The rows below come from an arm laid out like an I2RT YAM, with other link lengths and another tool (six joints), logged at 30 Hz.
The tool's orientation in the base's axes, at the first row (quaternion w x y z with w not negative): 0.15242 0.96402 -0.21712 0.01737
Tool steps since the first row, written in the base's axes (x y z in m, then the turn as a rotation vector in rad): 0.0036 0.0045 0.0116 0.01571 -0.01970 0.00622; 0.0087 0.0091 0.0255 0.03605 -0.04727 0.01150; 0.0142 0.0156 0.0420 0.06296 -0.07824 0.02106; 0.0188 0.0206 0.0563 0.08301 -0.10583 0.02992; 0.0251 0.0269 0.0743 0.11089 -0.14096 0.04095; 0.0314 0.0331 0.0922 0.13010 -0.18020 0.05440; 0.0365 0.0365 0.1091 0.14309 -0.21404 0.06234; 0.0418 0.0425 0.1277 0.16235 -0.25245 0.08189; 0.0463 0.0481 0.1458 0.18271 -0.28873 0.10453; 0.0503 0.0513 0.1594 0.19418 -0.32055 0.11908; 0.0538 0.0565 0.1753 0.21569 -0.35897 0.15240
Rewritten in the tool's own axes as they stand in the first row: 0.0026 -0.0021 -0.0125 0.02298 0.01205 -0.00050; 0.0067 -0.0042 -0.0273 0.05331 0.02863 0.00211; 0.0106 -0.0074 -0.0452 0.09142 0.04657 0.00146; 0.0141 -0.0095 -0.0605 0.12186 0.06431 0.00067; 0.0190 -0.0125 -0.0797 0.16271 0.08584 -0.00016; 0.0239 -0.0154 -0.0989 0.19766 0.11526 -0.00178; 0.0288 -0.0156 -0.1162 0.22419 0.14111 0.00043; 0.0330 -0.0177 -0.1359 0.25945 0.17154 -0.00725; 0.0366 -0.0192 -0.1549 0.29513 0.20057 -0.01856; 0.0402 -0.0198 -0.1690 0.32011 0.22722 -0.02321; 0.0428 -0.0212 -0.1858 0.35878 0.26065 -0.04408
